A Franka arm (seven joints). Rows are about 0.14 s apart.
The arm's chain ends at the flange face. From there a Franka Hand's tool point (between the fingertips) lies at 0.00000 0.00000 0.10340 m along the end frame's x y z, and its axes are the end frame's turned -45 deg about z.
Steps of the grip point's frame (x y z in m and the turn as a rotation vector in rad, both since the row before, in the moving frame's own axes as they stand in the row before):
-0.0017, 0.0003, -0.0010, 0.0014, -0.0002, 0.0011
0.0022, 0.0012, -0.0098, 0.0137, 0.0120, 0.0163
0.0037, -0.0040, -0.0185, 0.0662, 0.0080, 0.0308
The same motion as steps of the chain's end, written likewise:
-0.0009, 0.0015, -0.0010, 0.0008, -0.0011, 0.0011
0.0025, 0.0012, -0.0098, 0.0182, -0.0012, 0.0163
0.0040, 0.0000, -0.0183, 0.0525, -0.0412, 0.0308

